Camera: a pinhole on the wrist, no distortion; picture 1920 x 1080 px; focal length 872.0 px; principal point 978.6 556.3 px. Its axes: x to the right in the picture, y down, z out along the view. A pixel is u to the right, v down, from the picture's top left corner.
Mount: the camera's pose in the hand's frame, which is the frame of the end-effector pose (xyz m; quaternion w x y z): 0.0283 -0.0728 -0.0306 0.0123 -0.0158 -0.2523 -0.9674
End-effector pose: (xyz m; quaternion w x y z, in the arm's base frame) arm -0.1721 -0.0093 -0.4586 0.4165 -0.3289 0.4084 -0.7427
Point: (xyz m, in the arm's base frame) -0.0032 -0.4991 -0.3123
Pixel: 293.3 690.3
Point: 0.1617 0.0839 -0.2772
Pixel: 1669.3 1031.7
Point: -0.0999 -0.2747 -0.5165
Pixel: 406.4 125.5
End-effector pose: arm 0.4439 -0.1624 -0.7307 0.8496 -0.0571 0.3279 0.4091
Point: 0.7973 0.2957 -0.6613
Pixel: 248.3 773.9
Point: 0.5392 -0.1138 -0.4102
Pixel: 1381.3 775.1
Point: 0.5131 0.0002 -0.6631
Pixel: 729.0 425.6
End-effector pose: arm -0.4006 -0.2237 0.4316 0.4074 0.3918 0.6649 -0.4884
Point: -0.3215 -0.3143 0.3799
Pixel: 1083.5 299.1
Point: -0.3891 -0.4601 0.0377
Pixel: 308.0 630.1
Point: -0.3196 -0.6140 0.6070
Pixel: 1713.3 1016.4
